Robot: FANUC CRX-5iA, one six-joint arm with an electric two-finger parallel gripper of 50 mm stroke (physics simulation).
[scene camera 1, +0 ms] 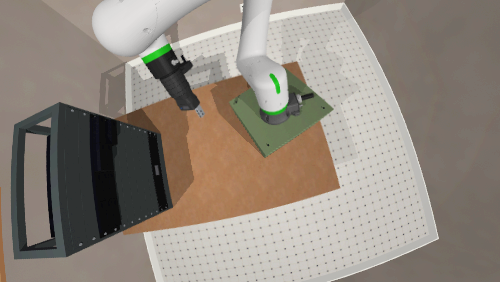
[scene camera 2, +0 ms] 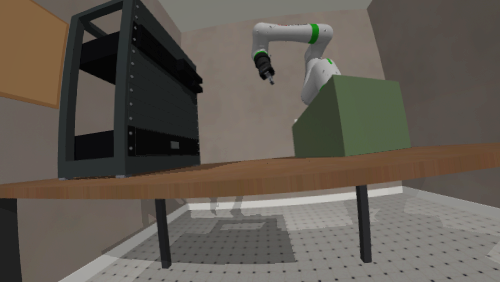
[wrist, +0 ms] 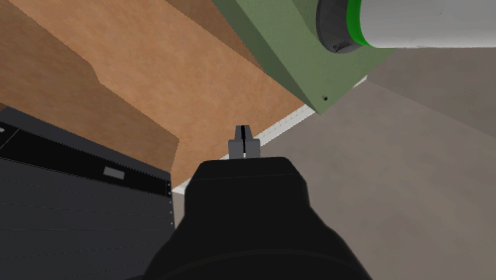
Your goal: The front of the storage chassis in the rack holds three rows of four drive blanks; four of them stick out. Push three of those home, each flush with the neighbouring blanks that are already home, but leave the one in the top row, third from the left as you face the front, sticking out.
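Places are measured from the arm's base along level axes (x ahead, y left, z up), in metres.
Pixels of known places: gripper, fingertip midpoint: (scene camera 1: 202, 115) (scene camera 2: 272, 83) (wrist: 242, 133); arm's base, link origin: (scene camera 1: 275, 111) (wrist: 351, 8).
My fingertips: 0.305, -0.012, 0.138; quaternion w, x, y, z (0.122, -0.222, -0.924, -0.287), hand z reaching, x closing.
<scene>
For each thing: its middle in the pictures, then the offset to it from my fingertips, as dx, dy, dz. "*": a spot on its surface instead. Level surfaces: height alone.
- storage chassis, surface spot: (scene camera 2: 159, 54) (scene camera 1: 111, 202) * +0.425, +0.267, +0.067
- wooden table, surface height: dz -0.380
- black panel with a grey label, surface spot: (scene camera 2: 174, 145) (wrist: 116, 173) (scene camera 1: 157, 170) * +0.442, +0.147, -0.278
The storage chassis (scene camera 1: 106, 200) (scene camera 2: 159, 54) is a black band high in the dark rack (scene camera 1: 75, 175) (scene camera 2: 120, 100) (wrist: 90, 146). In scene camera 2 it is seen at a steep angle, and a few dark blocks (scene camera 2: 184, 66) jut from its front toward the right end. Single blanks and their rows cannot be told apart. The chassis front does not show in the wrist view. My gripper (scene camera 1: 200, 112) (scene camera 2: 271, 81) (wrist: 242, 133) is shut and empty. It hangs in the air in front of the rack, apart from it, tilted downward.
The green pedestal (scene camera 1: 272, 142) (scene camera 2: 375, 117) (wrist: 300, 75) carrying the arm's base stands on the wooden table (scene camera 1: 250, 185) (scene camera 2: 250, 175) (wrist: 165, 90), across from the rack. A black panel with a grey label (scene camera 1: 157, 170) (scene camera 2: 174, 145) (wrist: 114, 173) sits low in the rack.
</scene>
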